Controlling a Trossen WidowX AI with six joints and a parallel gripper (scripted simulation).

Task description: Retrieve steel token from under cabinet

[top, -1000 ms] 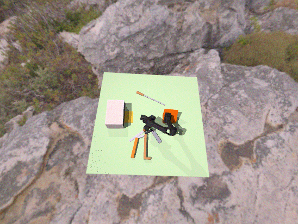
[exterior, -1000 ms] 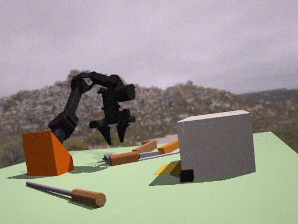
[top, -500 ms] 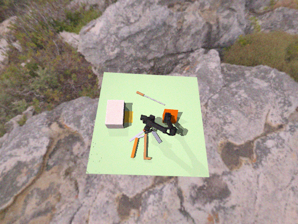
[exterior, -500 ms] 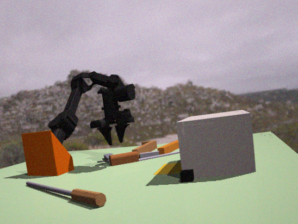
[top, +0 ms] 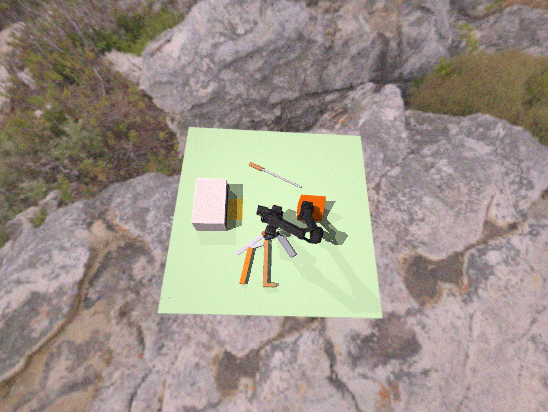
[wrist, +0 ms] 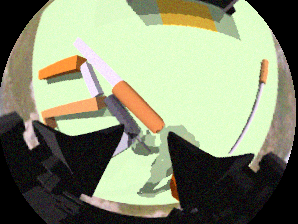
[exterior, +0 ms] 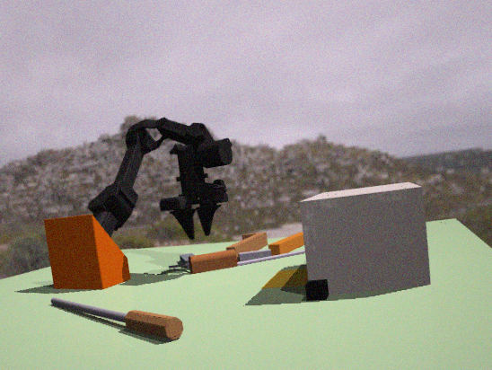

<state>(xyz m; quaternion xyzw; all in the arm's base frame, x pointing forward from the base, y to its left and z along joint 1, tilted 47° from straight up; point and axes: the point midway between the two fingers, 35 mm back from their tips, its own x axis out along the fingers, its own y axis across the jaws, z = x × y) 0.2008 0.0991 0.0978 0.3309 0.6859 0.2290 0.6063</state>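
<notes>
The grey bar is 100 mm behind my gripper tip, 100 mm to the left of it and 70 mm below it. The rest, counted from my gripper tip: grey token (420 mm ahead, 60 mm to the right, 80 mm below); orange bar (130 mm ahead, 260 mm to the left, 60 mm below).
</notes>
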